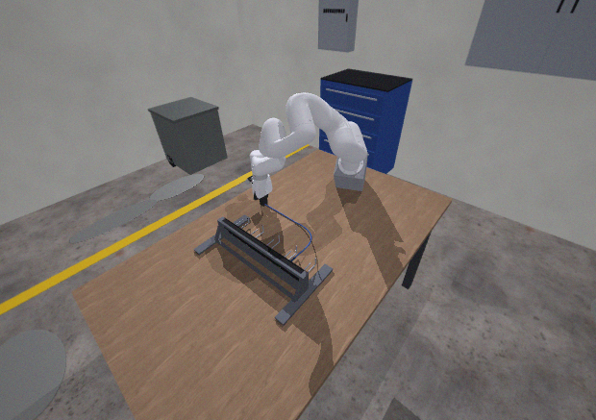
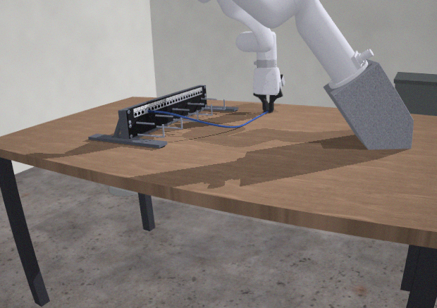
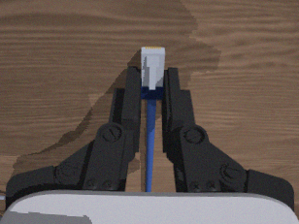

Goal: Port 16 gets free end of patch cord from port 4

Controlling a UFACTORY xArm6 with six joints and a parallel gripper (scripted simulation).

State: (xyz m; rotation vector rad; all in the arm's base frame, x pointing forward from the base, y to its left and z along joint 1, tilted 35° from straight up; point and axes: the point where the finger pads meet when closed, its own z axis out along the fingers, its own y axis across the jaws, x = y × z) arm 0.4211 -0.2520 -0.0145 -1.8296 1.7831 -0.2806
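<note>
The plug lies 20 mm to the right of my hand and 10 mm below it.
</note>
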